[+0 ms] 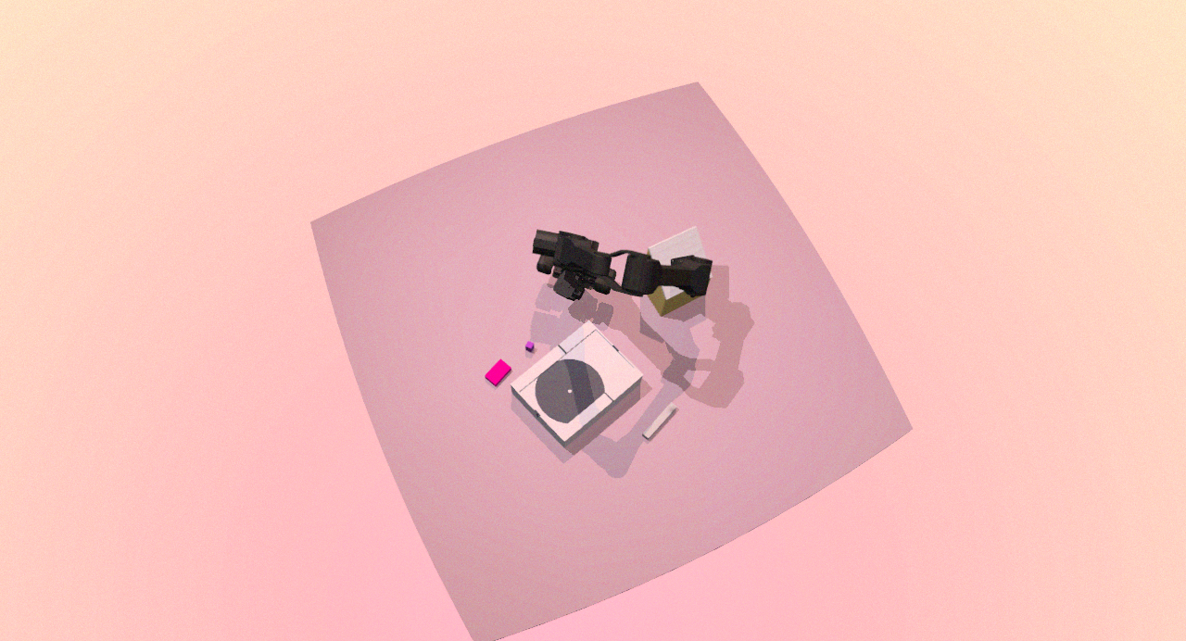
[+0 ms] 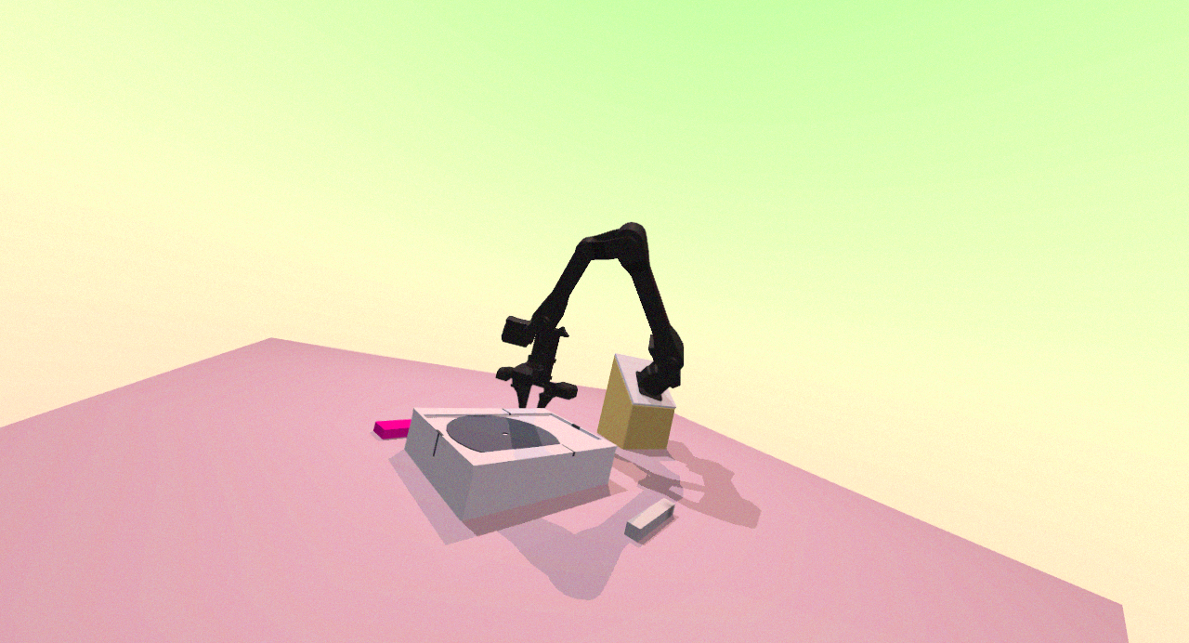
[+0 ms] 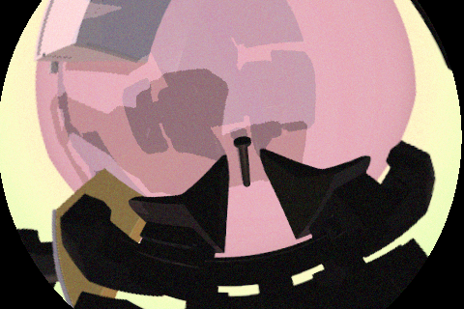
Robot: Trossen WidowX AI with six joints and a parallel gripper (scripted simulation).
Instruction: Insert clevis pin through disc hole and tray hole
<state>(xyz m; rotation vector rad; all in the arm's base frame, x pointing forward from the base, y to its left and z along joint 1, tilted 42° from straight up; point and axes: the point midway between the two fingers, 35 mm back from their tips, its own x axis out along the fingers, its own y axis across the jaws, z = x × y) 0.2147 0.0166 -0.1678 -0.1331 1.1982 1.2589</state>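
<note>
Now: gripper tip 1 cm to the left of the clevis pin, 1 cm below it and 1 cm past it. From my gripper tip the other things lie so: steel tray 26 cm to the left, 8 cm ahead, 4 cm above; purple cube 16 cm ahead, 13 cm to the left, 1 cm above; magenta block 25 cm ahead, 17 cm to the left, 1 cm above.
</note>
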